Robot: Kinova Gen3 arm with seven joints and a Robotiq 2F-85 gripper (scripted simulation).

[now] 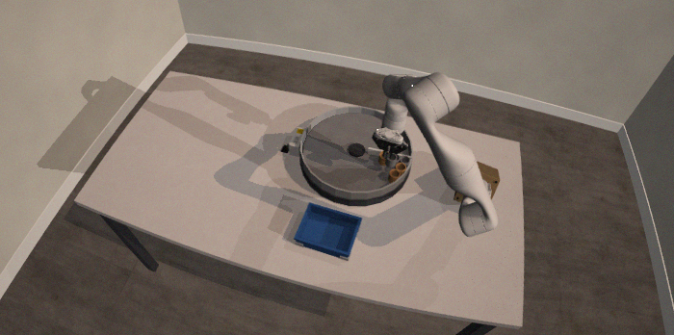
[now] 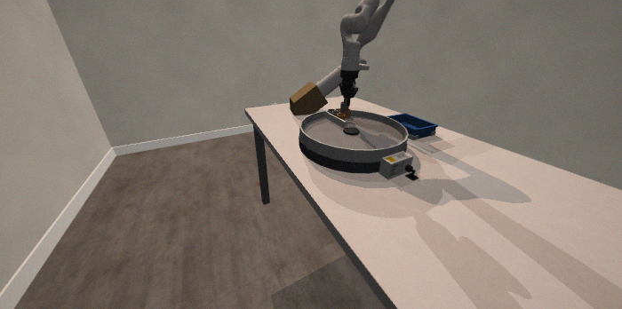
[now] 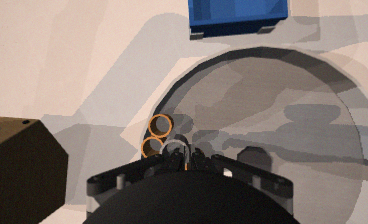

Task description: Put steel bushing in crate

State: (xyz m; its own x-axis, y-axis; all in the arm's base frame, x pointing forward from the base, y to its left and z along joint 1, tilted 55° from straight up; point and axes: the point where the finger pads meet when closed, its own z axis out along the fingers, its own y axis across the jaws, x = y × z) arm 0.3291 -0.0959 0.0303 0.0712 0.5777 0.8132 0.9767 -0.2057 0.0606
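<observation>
The blue crate lies 29 cm to the left of my hand, 12 cm below it and 12 cm ahead of it. From my hand the other things lie so: turning table (12 cm ahead, 9 cm below, 5 cm to the right).
</observation>
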